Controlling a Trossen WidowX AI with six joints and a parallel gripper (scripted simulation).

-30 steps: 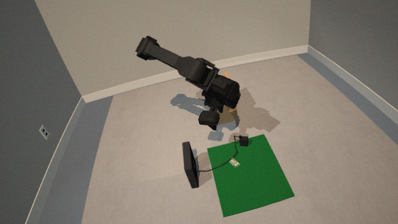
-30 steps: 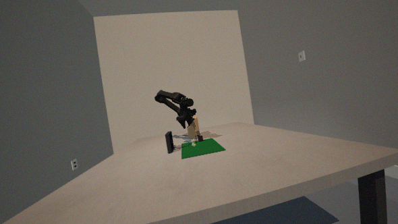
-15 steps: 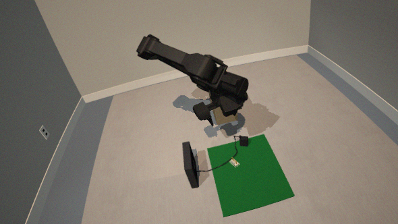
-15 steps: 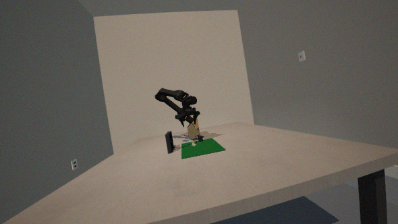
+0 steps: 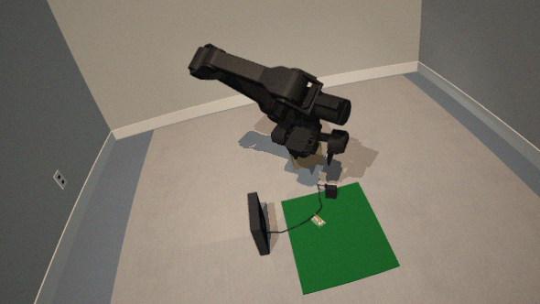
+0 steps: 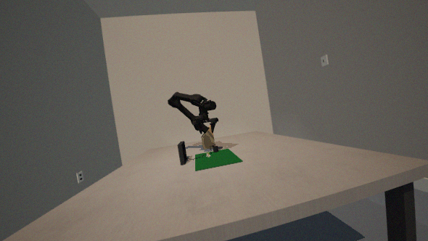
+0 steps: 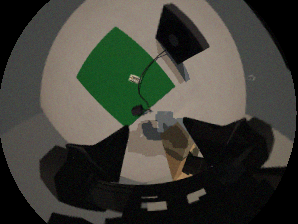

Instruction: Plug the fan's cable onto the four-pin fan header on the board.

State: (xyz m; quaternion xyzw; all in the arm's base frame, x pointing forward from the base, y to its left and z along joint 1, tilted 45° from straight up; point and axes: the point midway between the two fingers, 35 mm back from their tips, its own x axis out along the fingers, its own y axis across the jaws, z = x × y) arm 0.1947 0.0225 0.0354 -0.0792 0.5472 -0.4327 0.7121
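Now: the black plug 120 mm below my gripper tip, 40 mm to the left of it and 10 mm ahead of it. From my gripper tip the other things lie so: green board 150 mm below, 140 mm ahead, 20 mm to the left; black fan 160 mm to the right, 110 mm ahead, 80 mm below; four-pin fan header 140 mm below, 90 mm ahead, 10 mm to the right.
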